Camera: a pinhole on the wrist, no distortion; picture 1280 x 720 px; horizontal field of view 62.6 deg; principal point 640.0 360.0 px. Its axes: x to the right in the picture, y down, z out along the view. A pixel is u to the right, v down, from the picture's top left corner.
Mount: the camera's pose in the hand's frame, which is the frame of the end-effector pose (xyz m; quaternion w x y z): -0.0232 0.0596 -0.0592 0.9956 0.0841 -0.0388 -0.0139
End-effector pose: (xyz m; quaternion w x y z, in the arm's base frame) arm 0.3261 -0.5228 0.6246 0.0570 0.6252 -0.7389 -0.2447
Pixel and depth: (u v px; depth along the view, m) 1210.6 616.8 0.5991
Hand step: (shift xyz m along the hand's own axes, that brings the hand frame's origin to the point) 0.2559 0.0928 0.5786
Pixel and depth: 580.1 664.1 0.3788
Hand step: -0.0725 0.1052 0.3299
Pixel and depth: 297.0 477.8 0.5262
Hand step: -0.2347 0.0359 0.4551
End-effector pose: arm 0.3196 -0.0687 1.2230 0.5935 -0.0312 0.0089 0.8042
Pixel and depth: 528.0 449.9 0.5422
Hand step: -0.1229 0.0170 0.4772
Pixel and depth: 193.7 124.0 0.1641
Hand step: -0.1064 -0.0016 0.0907
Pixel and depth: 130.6 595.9 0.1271
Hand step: -0.0940 0.0686 0.0659
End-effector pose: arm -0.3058 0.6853 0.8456 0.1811 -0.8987 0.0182 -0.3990
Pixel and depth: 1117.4 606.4 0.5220
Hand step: 0.1738 0.0851 0.4922
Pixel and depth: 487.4 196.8 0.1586
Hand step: -0.0593 0.0098 0.0908
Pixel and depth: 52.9 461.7 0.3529
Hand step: -0.2467 0.0412 0.2786
